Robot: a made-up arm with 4 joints. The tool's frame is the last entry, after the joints.
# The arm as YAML. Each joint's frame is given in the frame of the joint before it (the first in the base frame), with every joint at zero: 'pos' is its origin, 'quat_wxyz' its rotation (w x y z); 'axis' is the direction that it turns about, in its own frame. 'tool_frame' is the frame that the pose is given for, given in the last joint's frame.
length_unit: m
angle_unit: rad
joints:
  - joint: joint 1
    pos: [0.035, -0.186, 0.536]
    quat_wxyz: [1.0, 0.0, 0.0, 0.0]
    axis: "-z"
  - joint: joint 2
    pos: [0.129, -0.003, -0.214]
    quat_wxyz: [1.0, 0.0, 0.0, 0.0]
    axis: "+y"
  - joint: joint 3
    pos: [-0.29, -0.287, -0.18]
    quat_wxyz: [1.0, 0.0, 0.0, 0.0]
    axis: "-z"
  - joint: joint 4
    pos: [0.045, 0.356, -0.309]
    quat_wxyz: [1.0, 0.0, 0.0, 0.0]
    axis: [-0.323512, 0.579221, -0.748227]
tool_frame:
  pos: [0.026, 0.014, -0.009]
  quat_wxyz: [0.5, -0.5, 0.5, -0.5]
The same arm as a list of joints. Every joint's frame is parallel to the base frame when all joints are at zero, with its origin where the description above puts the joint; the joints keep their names.
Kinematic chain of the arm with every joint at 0, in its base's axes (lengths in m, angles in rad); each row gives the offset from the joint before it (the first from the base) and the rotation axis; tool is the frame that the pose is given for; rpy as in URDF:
joint 1: xyz 0.035 -0.186 0.536 axis -z
joint 2: xyz 0.129 -0.003 -0.214 axis +y
joint 3: xyz -0.29 -0.287 -0.18 axis -z
joint 4: xyz 0.045 0.356 -0.309 axis -0.323512 0.579221 -0.748227
tool: xyz 0.026 0.014 -0.009 rpy -1.5708 0 -1.5708

